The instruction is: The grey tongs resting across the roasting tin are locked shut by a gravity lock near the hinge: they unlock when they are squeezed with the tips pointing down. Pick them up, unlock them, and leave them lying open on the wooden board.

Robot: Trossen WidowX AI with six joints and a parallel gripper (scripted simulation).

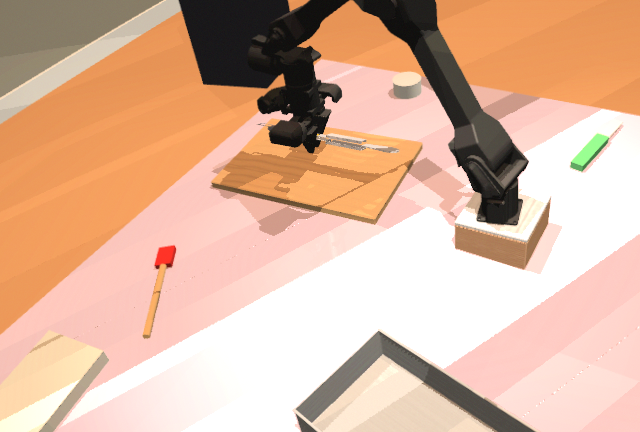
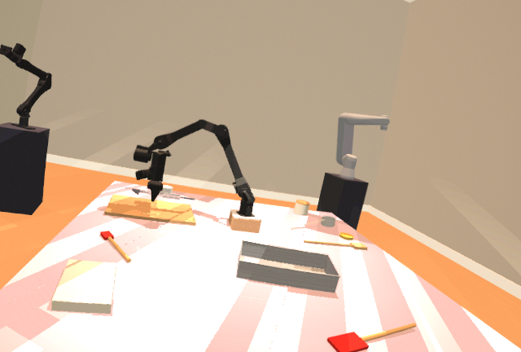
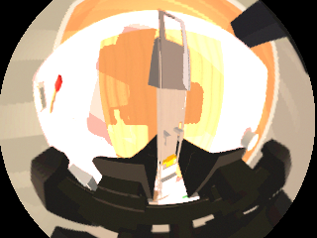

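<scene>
My gripper tip is 4 cm above the wooden board. The rest, counted from my gripper tip: green brush 18 cm behind, 52 cm to the left, 4 cm below; pale block 61 cm ahead, 20 cm to the right, 3 cm below; white cylinder 31 cm behind, 10 cm to the left, 3 cm below.
</scene>
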